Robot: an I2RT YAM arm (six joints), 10 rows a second.
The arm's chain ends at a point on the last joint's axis. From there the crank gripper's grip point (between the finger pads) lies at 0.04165 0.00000 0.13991 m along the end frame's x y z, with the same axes.
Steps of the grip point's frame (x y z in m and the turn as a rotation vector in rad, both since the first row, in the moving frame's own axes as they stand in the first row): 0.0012, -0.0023, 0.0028, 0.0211, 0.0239, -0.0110; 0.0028, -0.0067, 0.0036, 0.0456, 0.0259, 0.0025; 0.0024, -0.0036, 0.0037, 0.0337, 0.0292, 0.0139; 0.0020, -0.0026, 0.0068, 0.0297, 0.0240, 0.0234; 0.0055, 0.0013, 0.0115, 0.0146, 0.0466, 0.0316; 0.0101, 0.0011, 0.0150, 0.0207, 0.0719, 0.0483; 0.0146, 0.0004, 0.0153, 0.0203, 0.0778, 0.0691
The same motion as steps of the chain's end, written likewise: -0.0021, 0.0011, 0.0039, 0.0211, 0.0239, -0.0110; -0.0008, -0.0005, 0.0049, 0.0456, 0.0259, 0.0025; -0.0017, 0.0005, 0.0050, 0.0337, 0.0292, 0.0139; -0.0014, 0.0005, 0.0079, 0.0297, 0.0240, 0.0234; -0.0010, 0.0019, 0.0136, 0.0146, 0.0466, 0.0316; 0.0001, 0.0017, 0.0184, 0.0207, 0.0719, 0.0483; 0.0039, 0.0000, 0.0190, 0.0203, 0.0778, 0.0691
